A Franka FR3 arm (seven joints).
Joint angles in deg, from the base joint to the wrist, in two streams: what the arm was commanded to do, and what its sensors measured. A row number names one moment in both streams.
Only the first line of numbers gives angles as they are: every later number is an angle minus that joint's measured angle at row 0.
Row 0, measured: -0.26, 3.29, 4.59, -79.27, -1.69, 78.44, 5.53
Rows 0 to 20, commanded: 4.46, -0.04, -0.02, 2.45, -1.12, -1.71, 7.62; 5.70, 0.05, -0.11, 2.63, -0.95, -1.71, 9.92; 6.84, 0.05, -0.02, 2.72, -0.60, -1.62, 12.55; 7.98, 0.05, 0.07, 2.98, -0.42, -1.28, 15.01; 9.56, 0.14, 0.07, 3.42, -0.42, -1.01, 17.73; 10.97, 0.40, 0.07, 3.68, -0.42, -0.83, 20.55; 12.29, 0.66, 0.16, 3.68, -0.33, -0.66, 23.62; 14.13, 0.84, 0.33, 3.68, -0.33, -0.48, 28.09; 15.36, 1.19, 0.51, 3.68, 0.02, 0.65, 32.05; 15.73, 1.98, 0.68, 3.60, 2.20, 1.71, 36.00; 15.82, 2.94, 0.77, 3.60, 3.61, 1.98, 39.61; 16.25, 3.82, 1.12, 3.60, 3.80, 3.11, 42.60; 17.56, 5.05, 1.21, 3.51, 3.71, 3.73, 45.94; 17.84, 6.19, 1.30, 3.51, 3.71, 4.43, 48.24; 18.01, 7.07, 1.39, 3.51, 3.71, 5.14, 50.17; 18.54, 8.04, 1.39, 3.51, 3.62, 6.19, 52.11; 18.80, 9.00, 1.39, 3.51, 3.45, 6.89, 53.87; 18.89, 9.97, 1.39, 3.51, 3.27, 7.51, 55.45; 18.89, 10.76, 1.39, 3.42, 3.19, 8.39, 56.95; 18.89, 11.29, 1.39, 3.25, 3.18, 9.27, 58.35; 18.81, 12.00, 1.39, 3.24, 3.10, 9.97, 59.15
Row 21, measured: 18.94, 10.01, 1.48, 2.60, 2.54, 7.95, 55.17
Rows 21 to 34, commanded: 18.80, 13.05, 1.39, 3.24, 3.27, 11.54, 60.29; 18.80, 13.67, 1.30, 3.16, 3.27, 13.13, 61.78; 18.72, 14.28, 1.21, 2.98, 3.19, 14.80, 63.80; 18.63, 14.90, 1.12, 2.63, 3.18, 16.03, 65.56; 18.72, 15.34, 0.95, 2.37, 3.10, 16.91, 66.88; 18.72, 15.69, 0.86, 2.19, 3.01, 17.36, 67.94; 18.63, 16.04, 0.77, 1.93, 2.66, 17.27, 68.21; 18.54, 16.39, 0.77, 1.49, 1.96, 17.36, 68.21; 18.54, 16.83, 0.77, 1.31, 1.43, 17.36, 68.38; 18.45, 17.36, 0.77, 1.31, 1.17, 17.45, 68.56; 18.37, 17.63, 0.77, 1.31, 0.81, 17.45, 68.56; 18.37, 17.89, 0.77, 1.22, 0.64, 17.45, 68.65; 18.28, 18.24, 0.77, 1.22, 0.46, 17.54, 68.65; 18.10, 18.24, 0.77, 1.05, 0.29, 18.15, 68.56
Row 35, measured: 18.78, 17.97, 0.24, 1.83, 1.86, 16.34, 67.11
